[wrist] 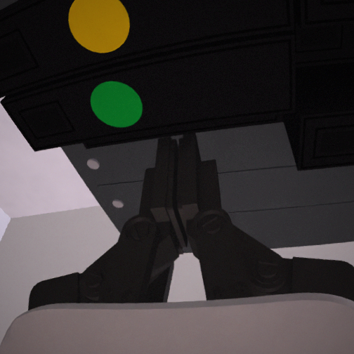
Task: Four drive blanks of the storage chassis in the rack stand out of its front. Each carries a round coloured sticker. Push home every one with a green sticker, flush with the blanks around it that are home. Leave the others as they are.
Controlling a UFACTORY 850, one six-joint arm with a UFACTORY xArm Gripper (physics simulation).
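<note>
A black drive blank with a round green sticker [116,104] lies across the upper part of the wrist view, in the lower row of the dark chassis. Another black blank with a round yellow sticker [99,24] is directly above it, partly cut off by the top edge. My gripper [183,159] is shut and empty. Its fingertips are at the lower edge of the green-stickered blank in the view, right of the sticker; whether they touch it cannot be told. Other stickered blanks do not show.
More dark blanks [334,140] of the chassis are at the right, beside a black recess. Grey panels [260,187] with thin seams lie below the chassis, with two pale round spots near their left edge. A pale wall [30,175] shows at the left.
</note>
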